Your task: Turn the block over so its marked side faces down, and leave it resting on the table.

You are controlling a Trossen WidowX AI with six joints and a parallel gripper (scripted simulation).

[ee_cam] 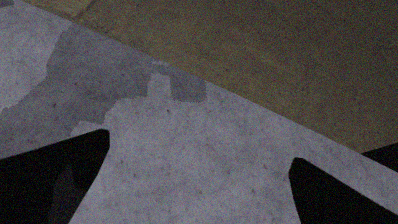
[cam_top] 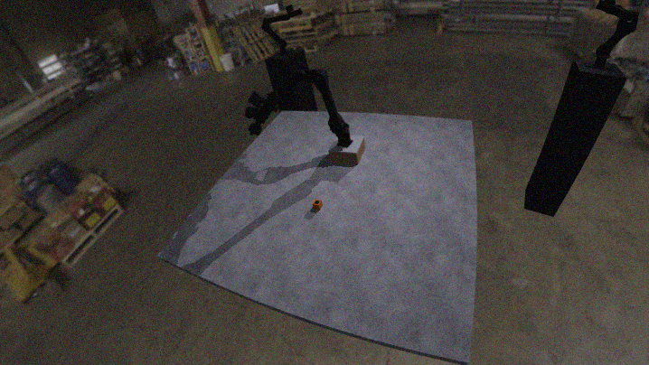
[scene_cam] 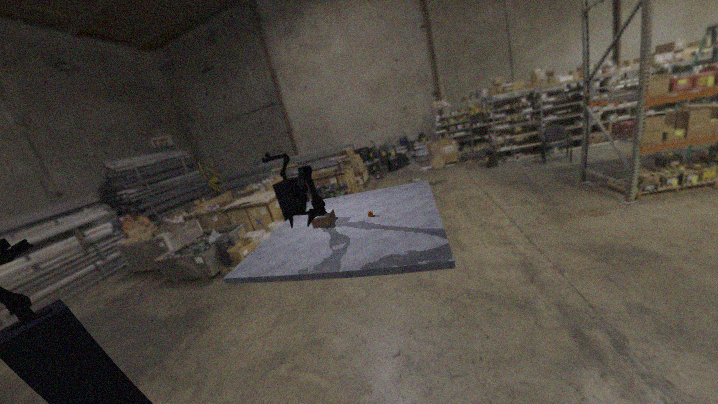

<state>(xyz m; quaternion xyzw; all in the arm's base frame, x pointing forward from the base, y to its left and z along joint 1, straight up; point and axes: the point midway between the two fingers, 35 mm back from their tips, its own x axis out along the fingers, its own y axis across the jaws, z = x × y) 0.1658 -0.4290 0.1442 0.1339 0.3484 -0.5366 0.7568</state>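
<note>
My gripper tip is 52 cm to the right of the orange block, 20 cm short of it and 17 cm above it.
</note>
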